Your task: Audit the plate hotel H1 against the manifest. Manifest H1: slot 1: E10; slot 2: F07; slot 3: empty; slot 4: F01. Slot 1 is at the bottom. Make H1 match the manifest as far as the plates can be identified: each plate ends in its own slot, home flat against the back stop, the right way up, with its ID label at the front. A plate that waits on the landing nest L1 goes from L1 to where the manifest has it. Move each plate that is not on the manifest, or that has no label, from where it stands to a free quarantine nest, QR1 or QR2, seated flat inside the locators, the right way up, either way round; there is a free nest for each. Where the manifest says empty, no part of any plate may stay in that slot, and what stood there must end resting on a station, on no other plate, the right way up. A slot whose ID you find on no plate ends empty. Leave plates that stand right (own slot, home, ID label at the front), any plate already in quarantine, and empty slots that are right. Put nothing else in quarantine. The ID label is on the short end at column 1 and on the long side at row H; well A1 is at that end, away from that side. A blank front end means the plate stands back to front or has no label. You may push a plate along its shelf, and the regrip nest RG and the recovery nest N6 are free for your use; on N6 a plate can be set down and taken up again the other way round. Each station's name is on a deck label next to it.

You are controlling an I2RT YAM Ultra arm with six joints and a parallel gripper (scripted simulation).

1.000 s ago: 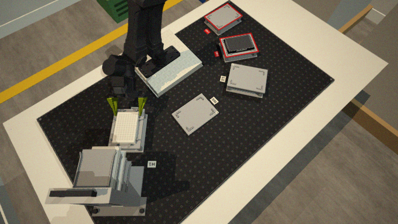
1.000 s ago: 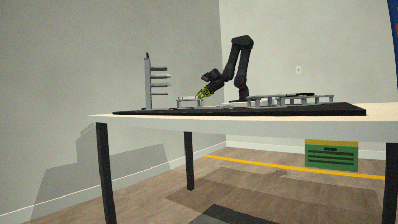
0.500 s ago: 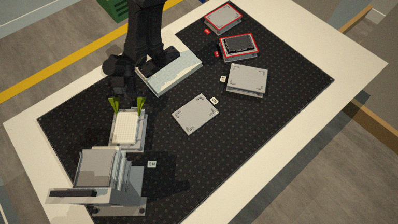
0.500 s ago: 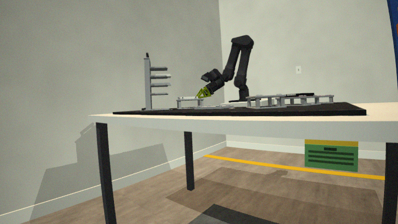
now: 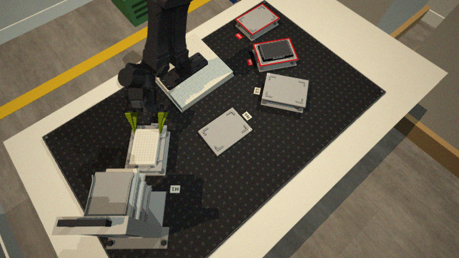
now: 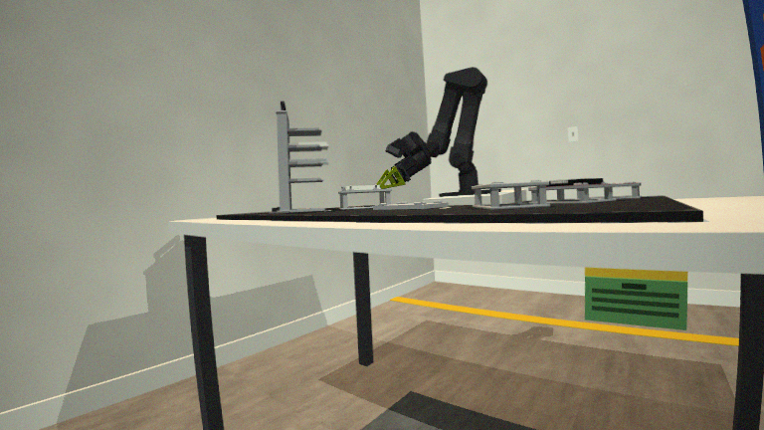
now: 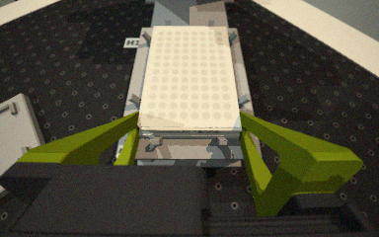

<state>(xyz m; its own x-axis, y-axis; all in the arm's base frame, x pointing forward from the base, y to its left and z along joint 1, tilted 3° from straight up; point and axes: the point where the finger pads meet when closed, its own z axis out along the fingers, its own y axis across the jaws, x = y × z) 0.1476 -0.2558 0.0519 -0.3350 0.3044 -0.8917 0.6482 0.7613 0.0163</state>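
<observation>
The white well plate is 40 mm to the right of my hand and 40 mm ahead of it. Also, from my hand: regrip nest (40 mm to the right, 40 mm ahead, 10 mm below); recovery nest N6 (220 mm to the left, 150 mm ahead, 60 mm below); H1 deck label (200 mm ahead, 70 mm below, 40 mm to the right).
</observation>
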